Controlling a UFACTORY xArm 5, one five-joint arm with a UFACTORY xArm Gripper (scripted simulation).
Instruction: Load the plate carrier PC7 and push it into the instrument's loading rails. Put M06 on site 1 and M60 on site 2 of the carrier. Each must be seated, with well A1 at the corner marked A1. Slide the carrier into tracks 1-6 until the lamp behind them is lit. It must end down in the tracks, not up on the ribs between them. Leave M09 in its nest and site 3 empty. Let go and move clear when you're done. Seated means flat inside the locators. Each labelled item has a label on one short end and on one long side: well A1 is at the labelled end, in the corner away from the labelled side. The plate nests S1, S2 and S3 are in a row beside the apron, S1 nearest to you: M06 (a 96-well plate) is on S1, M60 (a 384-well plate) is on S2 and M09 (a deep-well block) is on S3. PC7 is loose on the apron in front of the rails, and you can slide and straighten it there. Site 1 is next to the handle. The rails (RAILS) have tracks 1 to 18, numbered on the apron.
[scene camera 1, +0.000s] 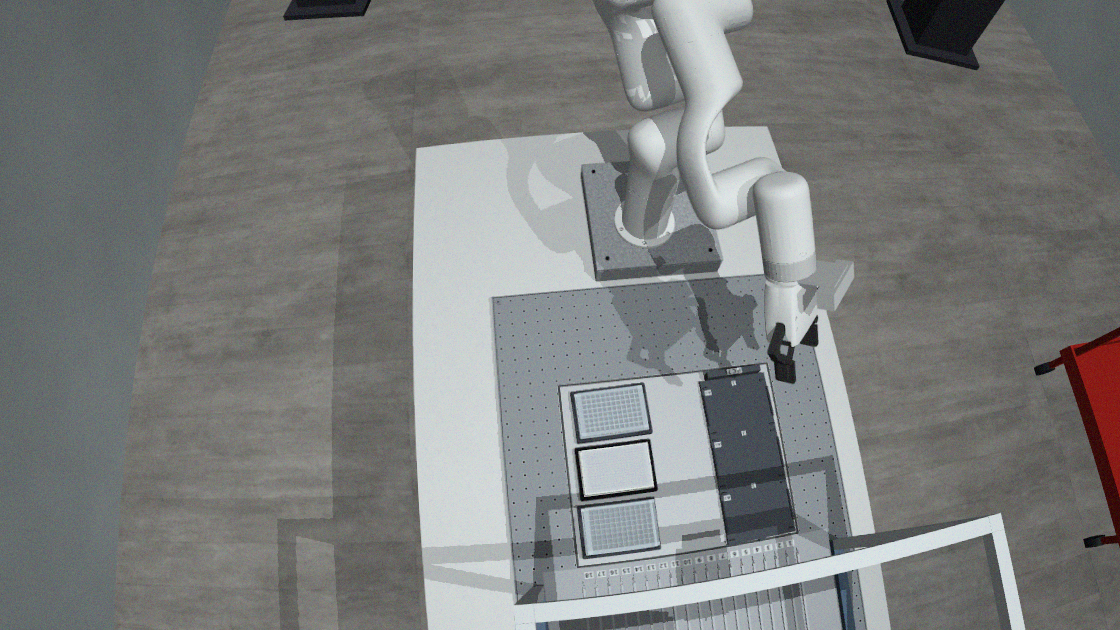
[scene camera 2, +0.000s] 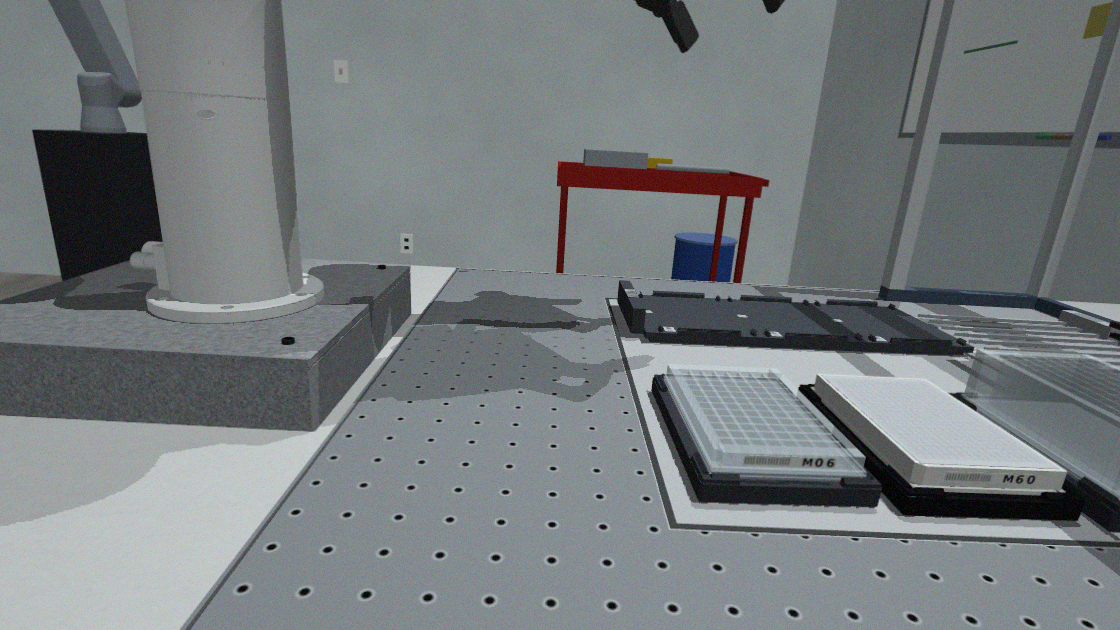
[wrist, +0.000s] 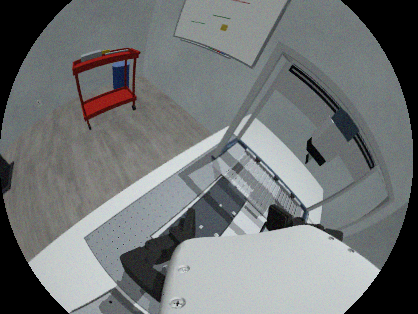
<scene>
In view: my gripper (scene camera 1: 797, 362), a plate M06 (scene camera 2: 754, 422), a plate carrier PC7 (scene camera 2: 665, 317), a plate nest S1 (scene camera 2: 752, 491) and a plate nest S2 (scene camera 2: 973, 505).
The plate M06 also shows in scene camera 1 (scene camera 1: 631, 396). The plate carrier PC7 also shows in scene camera 1 (scene camera 1: 755, 499) and in the wrist view (wrist: 215, 210). My gripper shows as well in the wrist view (wrist: 233, 219). The wrist view misses the plate M06, which is hidden by my gripper.
</scene>
